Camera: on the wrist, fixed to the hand. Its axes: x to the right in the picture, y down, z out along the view.
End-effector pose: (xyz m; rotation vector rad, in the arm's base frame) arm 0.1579 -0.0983 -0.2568 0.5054 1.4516 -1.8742
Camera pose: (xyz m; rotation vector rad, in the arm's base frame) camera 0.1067 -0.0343 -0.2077 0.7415 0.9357 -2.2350
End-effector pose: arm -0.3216 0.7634 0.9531 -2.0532 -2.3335 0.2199
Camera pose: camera -0.3906 0.7416 1.0154 -1.8114 -1.9820 0.7489
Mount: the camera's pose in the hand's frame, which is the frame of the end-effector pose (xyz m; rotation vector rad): -0.0171 -0.0783 -0.0520 0.5188 -0.0125 0.0178
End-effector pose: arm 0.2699 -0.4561 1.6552 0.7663 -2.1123 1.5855
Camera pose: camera 0.3318 -0.4195 1.7181 0.9147 -1.7261 2.1766
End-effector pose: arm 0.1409 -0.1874 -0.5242 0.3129 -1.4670 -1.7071
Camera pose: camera 0.1524 -0.2143 -0.6152 0.5608 -1.9033 -1.2923
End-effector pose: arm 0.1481 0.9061 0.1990 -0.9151 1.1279 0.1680
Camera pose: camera 0.1464 0.8250 0.2495 -0.4412 1.0962 -0.1036
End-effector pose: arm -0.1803 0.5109 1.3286 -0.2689 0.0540 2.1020
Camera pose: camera -0.0964 0.5297 1.2870 0.0582 0.5852 2.0258
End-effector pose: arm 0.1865 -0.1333 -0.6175 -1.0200 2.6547 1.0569
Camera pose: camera 0.2558 -0.1991 -0.6176 -0.8689 2.7044 0.3311
